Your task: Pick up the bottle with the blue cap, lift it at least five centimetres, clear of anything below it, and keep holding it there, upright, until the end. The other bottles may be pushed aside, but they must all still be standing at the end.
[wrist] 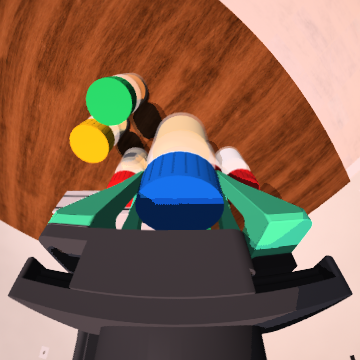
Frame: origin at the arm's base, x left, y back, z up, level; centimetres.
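Seen in the pictures: gripper, fingertip midpoint: (179,177).
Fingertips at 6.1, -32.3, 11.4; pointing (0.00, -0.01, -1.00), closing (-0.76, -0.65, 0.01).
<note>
Pixels of each thing's middle, then the offset from my fingertips to it, as dx, dy, dz. Level surfaces: height alone.
- bottle with the blue cap, body centre: (180,162) +0.1, -0.3, -1.7
- green-capped bottle, body centre: (121,94) +8.8, +1.8, -13.5
- yellow-capped bottle, body centre: (103,129) +8.4, +8.0, -13.5
- round wooden table, surface height: dz -18.7
The bottle with the blue cap (179,137) is between the two green fingers, its cap toward the camera and its pale body reaching away below; it looks about upright. My gripper (179,177) is shut on it. The bottle looks held above the table, as the other bottles look much smaller below. The lower part of the cap is in shadow, and the finger contact is partly hidden by the cap.
A green-capped bottle (109,101) and a yellow-capped bottle (90,141) stand at the left. Red-capped bottles (121,179) (243,177) show beyond each finger, partly hidden. A pale striped object (75,199) lies at the lower left. The round wooden table (250,90) has its edge at the right.
</note>
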